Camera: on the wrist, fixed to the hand. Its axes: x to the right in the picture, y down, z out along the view.
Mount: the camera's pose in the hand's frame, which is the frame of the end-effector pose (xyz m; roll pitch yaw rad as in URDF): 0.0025 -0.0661 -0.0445 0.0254 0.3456 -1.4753
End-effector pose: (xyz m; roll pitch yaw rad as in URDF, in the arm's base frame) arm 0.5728 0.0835 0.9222 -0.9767 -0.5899 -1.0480
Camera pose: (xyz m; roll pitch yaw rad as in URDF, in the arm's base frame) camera 0.5015 0.0592 0.9484 0.6425 -0.5672 -2.9218
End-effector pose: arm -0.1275 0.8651 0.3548 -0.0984 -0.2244 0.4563
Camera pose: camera -0.0869 0.8069 0.3185 0.2448 0.2208 -0.9684
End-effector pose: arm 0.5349 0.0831 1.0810 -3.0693 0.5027 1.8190
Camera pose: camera 0.4678 0.0928 1.1229 -2.5796 -0.3174 3.0972
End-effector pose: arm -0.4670 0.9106 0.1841 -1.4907 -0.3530 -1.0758
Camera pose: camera -0.5198 0.9039 0.2434 0.5960 -1.0792 3.1295
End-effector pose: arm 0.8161 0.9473 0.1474 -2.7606 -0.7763 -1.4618
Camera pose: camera 0.8558 0.9963 0.1962 2.2463 -0.5654 0.6029
